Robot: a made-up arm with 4 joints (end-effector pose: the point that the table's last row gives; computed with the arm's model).
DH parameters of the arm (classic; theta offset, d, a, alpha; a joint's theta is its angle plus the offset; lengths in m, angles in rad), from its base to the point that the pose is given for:
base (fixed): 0 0.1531 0 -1.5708
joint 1: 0.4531 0 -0.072 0
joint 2: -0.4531 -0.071 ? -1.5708
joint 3: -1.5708 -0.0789 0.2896 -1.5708
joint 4: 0 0.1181 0.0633 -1.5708
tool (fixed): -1.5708 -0.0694 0 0
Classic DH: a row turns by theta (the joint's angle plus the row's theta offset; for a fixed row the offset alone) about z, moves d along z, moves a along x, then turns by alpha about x.
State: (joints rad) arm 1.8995 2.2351 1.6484 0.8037
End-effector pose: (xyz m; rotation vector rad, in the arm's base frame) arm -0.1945 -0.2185 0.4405 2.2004 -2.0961 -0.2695
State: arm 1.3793 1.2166 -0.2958 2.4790
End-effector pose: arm 0.1173 0.2335 0.0807 -0.9095 -1.0595 2.7077
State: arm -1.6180 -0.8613 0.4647 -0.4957
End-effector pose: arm -0.1819 0.1552 0.2222 0.3441 -2.2523 -0.7690
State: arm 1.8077 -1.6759 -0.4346 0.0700
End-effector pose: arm -0.0363 0.3031 0.2337 0.0974 0.1449 0.4293
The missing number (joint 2, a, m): -0.0413
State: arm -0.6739 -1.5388 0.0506 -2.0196
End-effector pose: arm -0.1638 0.1224 0.1757 -0.9958 -1.2638 -2.0690
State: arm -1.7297 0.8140 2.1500 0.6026
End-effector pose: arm 0.0632 -0.3784 0.2882 1.3269 -1.1591 -1.8416
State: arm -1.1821 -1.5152 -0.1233 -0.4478
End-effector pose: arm -0.0823 0.2577 0.1310 -0.3001 -2.6605 -0.5669
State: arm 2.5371 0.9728 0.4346 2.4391
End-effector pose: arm -0.1648 0.1388 0.0698 -0.6967 1.0629 -2.5685
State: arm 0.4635 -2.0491 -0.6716 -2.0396
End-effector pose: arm -0.0965 0.1583 0.1367 -1.9785 -1.5804 -1.3006
